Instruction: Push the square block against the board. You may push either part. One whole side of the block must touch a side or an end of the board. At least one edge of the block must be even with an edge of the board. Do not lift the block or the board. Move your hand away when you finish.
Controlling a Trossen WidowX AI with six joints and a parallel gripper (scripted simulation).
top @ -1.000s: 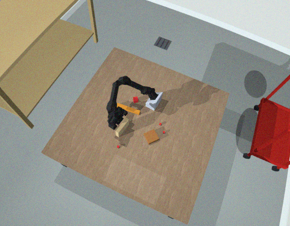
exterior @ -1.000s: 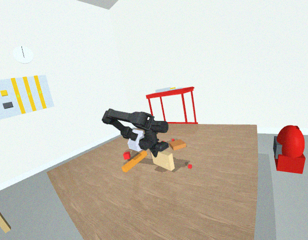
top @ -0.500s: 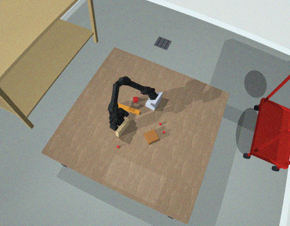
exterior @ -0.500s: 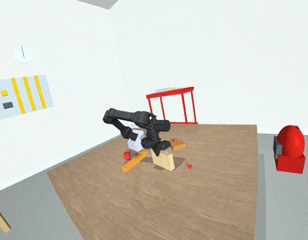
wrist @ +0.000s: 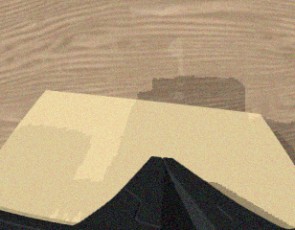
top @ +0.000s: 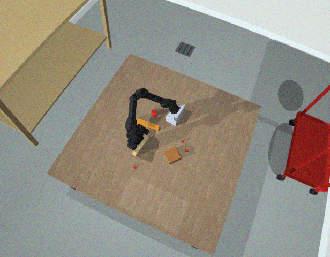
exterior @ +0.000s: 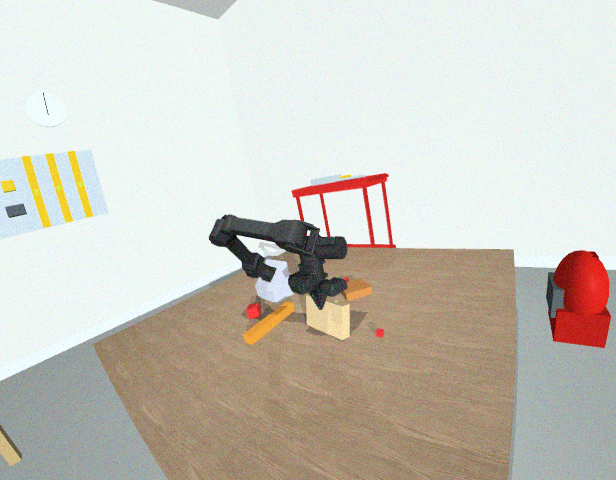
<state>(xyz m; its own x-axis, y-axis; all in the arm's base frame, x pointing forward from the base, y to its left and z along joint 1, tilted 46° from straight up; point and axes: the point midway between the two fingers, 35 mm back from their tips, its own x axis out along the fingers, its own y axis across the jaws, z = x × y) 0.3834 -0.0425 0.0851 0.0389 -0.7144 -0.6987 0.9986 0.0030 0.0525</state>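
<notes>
Right now the board is 2 cm to the left of my gripper tip and 3 cm below it. The rest, counted from my gripper tip: square block 8 cm behind, 25 cm to the left, 7 cm below; red cube 31 cm behind, 6 cm to the right, 6 cm below; long orange bar 19 cm behind, 6 cm to the right, 7 cm below.
</notes>
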